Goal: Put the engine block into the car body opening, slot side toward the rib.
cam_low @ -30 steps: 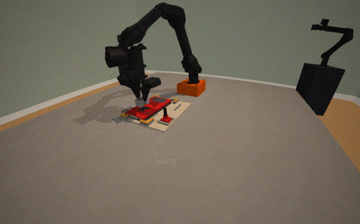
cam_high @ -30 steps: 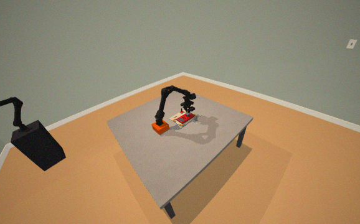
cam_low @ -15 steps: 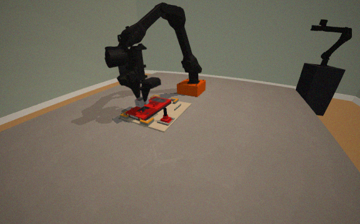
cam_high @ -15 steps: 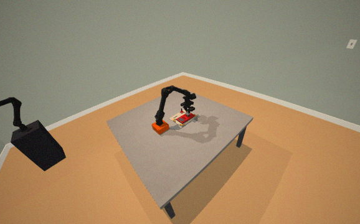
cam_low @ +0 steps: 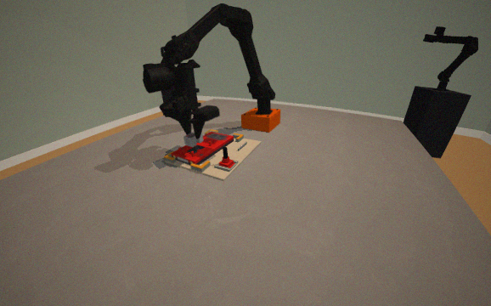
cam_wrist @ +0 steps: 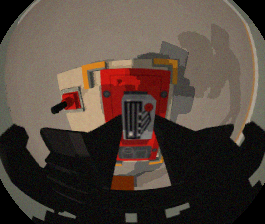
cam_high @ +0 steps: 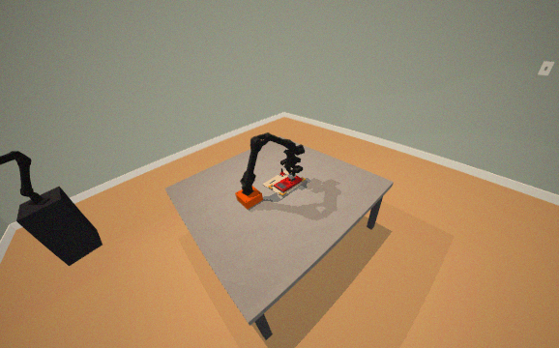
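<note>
My gripper tip is 120 mm to the right of the black upright piece, 30 mm short of it and 30 mm above it. Also, from my gripper tip: grey engine block: 10 mm below.
</note>
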